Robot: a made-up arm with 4 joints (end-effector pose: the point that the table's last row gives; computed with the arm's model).
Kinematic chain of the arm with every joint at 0, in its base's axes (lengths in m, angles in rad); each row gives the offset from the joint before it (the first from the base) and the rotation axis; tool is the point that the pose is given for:
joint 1: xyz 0 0 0.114 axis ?
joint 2: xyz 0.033 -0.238 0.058 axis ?
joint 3: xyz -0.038 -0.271 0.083 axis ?
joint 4: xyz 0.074 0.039 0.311 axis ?
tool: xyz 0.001 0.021 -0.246
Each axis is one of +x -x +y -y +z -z.
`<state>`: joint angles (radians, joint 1 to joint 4).
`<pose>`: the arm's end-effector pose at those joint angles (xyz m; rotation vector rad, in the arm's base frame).
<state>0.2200 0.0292 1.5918 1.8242</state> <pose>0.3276 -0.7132 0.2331 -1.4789 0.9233 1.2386</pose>
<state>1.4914 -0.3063 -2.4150 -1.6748</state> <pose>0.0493 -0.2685 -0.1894 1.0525 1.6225 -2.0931</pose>
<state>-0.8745 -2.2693 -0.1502 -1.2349</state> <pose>-0.1076 0.0186 -0.0174 -0.8979 0.8198 0.5958</pose>
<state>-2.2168 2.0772 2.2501 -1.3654</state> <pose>0.0140 -0.1113 -0.1054 -1.0167 -0.6888 0.5202</pose>
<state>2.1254 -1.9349 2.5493 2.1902</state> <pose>-0.5926 -0.3799 -0.0454 -0.5037 1.2661 -0.3601</pose>
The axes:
joint 1: -y
joint 2: +x
joint 3: +y
joint 4: -x

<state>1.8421 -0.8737 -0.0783 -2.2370</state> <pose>-0.4533 0.1636 0.0214 0.8574 -1.5156 1.2871</pose>
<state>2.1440 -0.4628 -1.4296 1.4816</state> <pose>-0.2326 -0.5761 -0.3455 0.0472 1.7195 1.8612</pose>
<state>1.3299 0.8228 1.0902 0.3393</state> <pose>0.1424 -0.4745 0.1753 -0.0298 -0.3517 0.7197</pose>
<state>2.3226 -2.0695 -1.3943 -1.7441</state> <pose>0.2856 -0.0458 -0.1120 -1.4672 -1.4775 0.3087</pose>
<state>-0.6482 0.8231 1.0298 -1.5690</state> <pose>0.3724 -0.3674 0.0792 2.0349 1.5353 -1.2256</pose>
